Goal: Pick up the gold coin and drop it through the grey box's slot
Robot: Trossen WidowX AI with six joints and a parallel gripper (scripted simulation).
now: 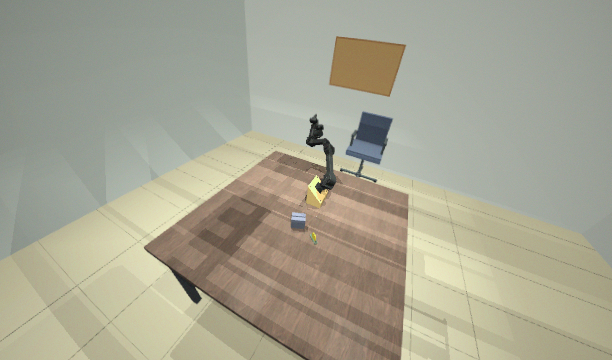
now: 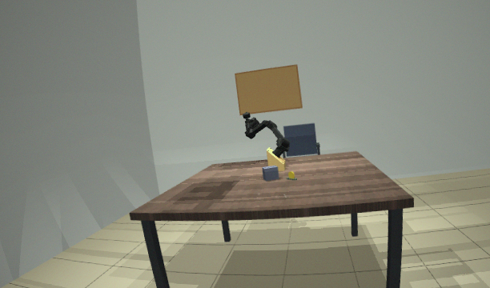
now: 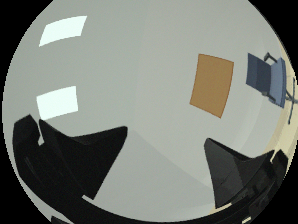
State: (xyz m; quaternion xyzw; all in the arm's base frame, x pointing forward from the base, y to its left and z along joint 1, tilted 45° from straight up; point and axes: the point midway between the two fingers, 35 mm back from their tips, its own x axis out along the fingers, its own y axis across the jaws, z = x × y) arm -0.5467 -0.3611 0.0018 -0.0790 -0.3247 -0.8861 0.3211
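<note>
My gripper tip is now 910 mm short of the gold coin, 380 mm above it and 360 mm to the right of it.
</note>
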